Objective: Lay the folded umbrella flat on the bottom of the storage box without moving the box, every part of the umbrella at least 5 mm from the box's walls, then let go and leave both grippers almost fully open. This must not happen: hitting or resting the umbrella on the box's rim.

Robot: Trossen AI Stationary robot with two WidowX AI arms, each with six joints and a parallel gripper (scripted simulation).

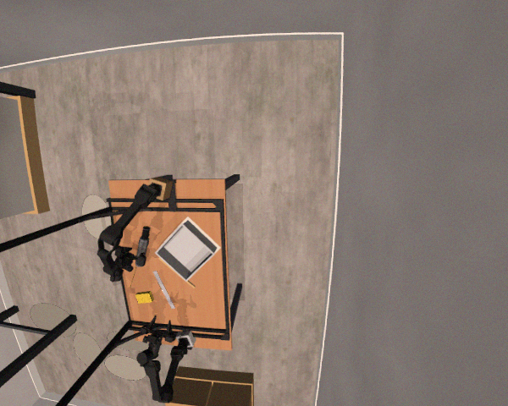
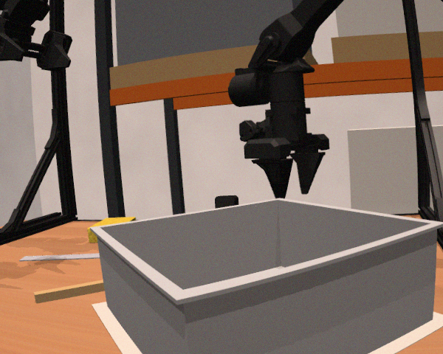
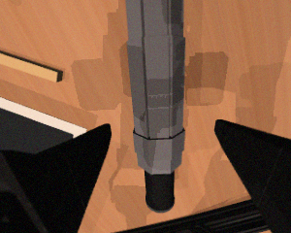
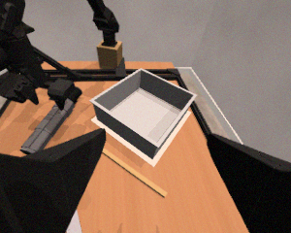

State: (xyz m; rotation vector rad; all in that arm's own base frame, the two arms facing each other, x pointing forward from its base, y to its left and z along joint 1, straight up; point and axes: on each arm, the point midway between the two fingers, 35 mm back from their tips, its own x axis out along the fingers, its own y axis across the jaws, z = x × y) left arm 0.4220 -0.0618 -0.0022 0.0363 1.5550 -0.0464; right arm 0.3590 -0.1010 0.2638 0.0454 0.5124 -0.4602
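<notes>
Right now my left hand is 8 cm above the folded umbrella. The rest, counted from my left hand: storage box (31 cm ahead, 6 cm below, 1 cm to the right); then thin wooden stick (20 cm ahead, 18 cm to the right, 11 cm below); then metal ruler (32 cm to the right, 11 cm below, 8 cm ahead).
</notes>
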